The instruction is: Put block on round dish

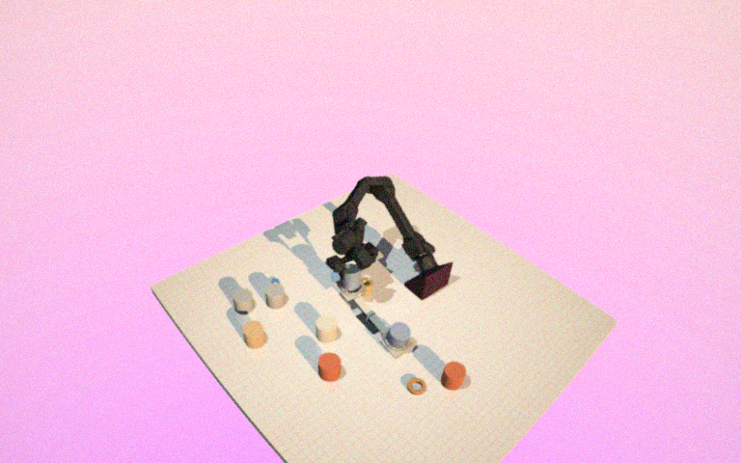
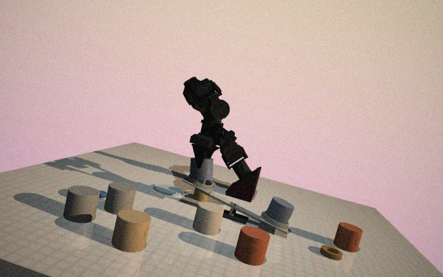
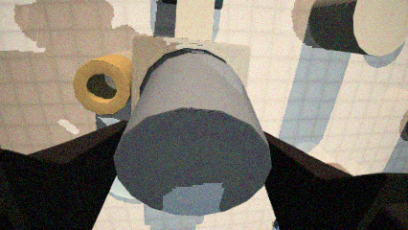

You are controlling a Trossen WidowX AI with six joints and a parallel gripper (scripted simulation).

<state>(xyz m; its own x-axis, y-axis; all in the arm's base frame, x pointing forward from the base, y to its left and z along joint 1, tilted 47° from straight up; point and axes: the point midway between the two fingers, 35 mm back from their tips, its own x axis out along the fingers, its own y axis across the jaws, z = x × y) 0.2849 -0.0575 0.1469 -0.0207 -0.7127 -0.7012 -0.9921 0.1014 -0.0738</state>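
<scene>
The pale block is 40 mm below my gripper tip and 10 mm to the left of it. From my gripper tip the other things lie so: short yellow tube: 100 mm below, 70 mm behind, 10 mm to the left; round dish: 120 mm below, 100 mm to the right, 70 mm behind; grey-blue cup: 280 mm to the left, 60 mm below, 30 mm ahead.
</scene>
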